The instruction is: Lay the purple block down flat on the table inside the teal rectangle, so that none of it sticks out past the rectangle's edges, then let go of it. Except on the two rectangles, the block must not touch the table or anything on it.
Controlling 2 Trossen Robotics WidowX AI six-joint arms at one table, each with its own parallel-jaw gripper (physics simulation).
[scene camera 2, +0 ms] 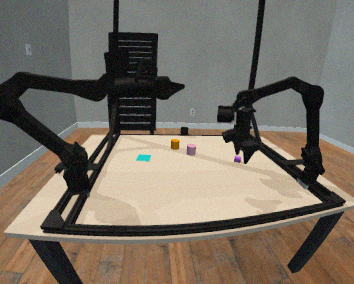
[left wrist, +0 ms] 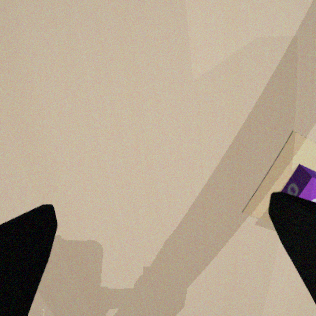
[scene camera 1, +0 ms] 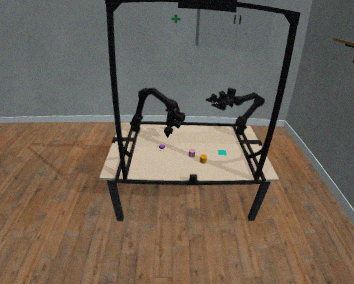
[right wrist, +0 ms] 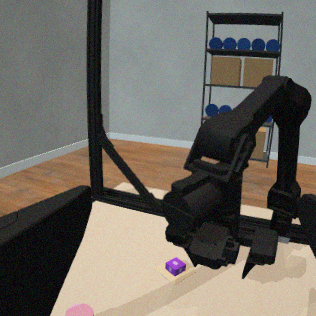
Note:
My left gripper (scene camera 2: 241, 159) is open and holds nothing. My right gripper (scene camera 2: 177, 85) is open, with nothing in its grasp. Also in view: a pale yellow rectangle (left wrist: 288, 158).
My left gripper is seen too in the left wrist view (left wrist: 164, 210) and in the right wrist view (right wrist: 218, 271). My right gripper shows as well in the right wrist view (right wrist: 198, 201).

